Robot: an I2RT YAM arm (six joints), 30 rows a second.
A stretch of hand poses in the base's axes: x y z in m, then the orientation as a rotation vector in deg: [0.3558 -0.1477 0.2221 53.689 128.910 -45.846]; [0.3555 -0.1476 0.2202 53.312 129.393 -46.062]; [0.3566 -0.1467 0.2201 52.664 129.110 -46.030]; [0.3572 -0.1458 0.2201 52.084 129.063 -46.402]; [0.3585 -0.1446 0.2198 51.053 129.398 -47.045]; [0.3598 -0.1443 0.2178 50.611 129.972 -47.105]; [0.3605 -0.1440 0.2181 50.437 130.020 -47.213]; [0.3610 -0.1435 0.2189 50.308 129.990 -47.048]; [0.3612 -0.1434 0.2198 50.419 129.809 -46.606]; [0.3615 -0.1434 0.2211 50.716 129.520 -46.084]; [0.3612 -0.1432 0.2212 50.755 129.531 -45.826]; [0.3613 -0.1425 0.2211 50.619 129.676 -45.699]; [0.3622 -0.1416 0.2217 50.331 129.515 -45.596]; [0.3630 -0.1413 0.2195 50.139 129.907 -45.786]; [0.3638 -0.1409 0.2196 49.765 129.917 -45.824]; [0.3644 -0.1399 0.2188 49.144 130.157 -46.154]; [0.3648 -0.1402 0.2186 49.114 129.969 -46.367]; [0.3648 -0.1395 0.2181 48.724 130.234 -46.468]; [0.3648 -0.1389 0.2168 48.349 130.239 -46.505]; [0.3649 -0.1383 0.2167 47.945 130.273 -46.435]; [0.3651 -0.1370 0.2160 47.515 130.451 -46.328]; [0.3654 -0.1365 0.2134 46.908 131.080 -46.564]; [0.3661 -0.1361 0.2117 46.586 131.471 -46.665]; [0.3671 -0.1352 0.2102 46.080 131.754 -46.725]
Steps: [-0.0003 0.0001 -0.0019 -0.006 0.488 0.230]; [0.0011 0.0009 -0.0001 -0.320 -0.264 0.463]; [0.0006 0.0009 0.0000 -0.406 0.125 0.307]; [0.0013 0.0012 -0.0003 -0.512 0.564 0.563]; [0.0013 0.0003 -0.0020 0.102 0.497 0.315]; [0.0007 0.0003 0.0003 -0.089 0.089 0.095]; [0.0005 0.0005 0.0008 0.037 -0.103 0.140]; [0.0002 0.0001 0.0009 0.191 -0.355 0.045]; [0.0003 0.0000 0.0013 0.243 -0.479 -0.069]; [-0.0003 0.0002 0.0001 0.159 -0.110 0.048]; [0.0001 0.0007 -0.0001 0.095 0.059 0.140]; [0.0009 0.0009 0.0006 -0.107 -0.186 0.232]; [0.0008 0.0003 -0.0022 0.017 0.411 0.094]; [0.0008 0.0004 0.0001 -0.131 0.021 0.258]; [0.0006 0.0010 -0.0008 -0.262 0.346 0.356]; [0.0004 -0.0003 -0.0002 -0.213 -0.059 -0.045]; [0.0000 0.0007 -0.0005 -0.052 0.265 0.256]; [0.0000 0.0006 -0.0013 -0.131 0.020 0.259]; [0.0001 0.0006 -0.0001 -0.067 -0.004 0.312]; [0.0002 0.0013 -0.0007 0.012 0.100 0.343]; [0.0003 0.0005 -0.0026 -0.027 0.636 0.373]; [0.0007 0.0004 -0.0017 0.026 0.376 0.204]; [0.0010 0.0009 -0.0015 -0.053 0.268 0.347]
